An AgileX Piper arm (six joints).
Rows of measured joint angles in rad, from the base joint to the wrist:
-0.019 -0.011 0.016 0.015 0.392 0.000
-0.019 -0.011 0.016 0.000 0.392 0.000
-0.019 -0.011 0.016 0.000 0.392 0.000
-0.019 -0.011 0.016 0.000 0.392 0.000
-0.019 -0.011 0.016 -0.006 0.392 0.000
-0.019 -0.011 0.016 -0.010 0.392 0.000
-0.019 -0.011 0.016 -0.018 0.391 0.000
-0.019 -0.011 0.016 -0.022 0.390 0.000
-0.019 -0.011 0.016 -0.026 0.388 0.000
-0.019 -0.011 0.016 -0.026 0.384 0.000
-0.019 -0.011 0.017 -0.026 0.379 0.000
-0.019 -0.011 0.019 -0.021 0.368 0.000
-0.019 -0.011 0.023 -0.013 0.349 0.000
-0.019 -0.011 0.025 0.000 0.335 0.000
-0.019 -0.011 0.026 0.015 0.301 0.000
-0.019 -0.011 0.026 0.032 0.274 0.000
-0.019 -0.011 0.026 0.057 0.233 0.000
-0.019 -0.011 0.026 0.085 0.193 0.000
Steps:
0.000 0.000 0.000 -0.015 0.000 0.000
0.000 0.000 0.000 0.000 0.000 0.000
0.000 0.000 0.000 0.000 0.000 0.000
0.000 0.000 0.000 -0.006 0.000 0.000
0.000 0.000 0.000 -0.004 0.000 0.000
0.000 0.000 0.000 -0.008 -0.001 0.000
0.000 0.000 0.000 -0.004 -0.001 0.000
0.000 0.000 0.000 -0.004 -0.002 0.000
0.000 0.000 0.000 0.000 -0.004 0.000
0.000 0.000 0.001 0.000 -0.005 0.000
0.000 0.000 0.002 0.005 -0.011 0.000
0.000 0.000 0.004 0.008 -0.019 0.000
0.000 0.000 0.002 0.013 -0.014 0.000
0.000 0.000 0.001 0.015 -0.034 0.000
0.000 0.000 0.000 0.017 -0.027 0.000
0.000 0.000 0.000 0.025 -0.041 0.000
0.000 0.000 0.000 0.028 -0.040 0.000

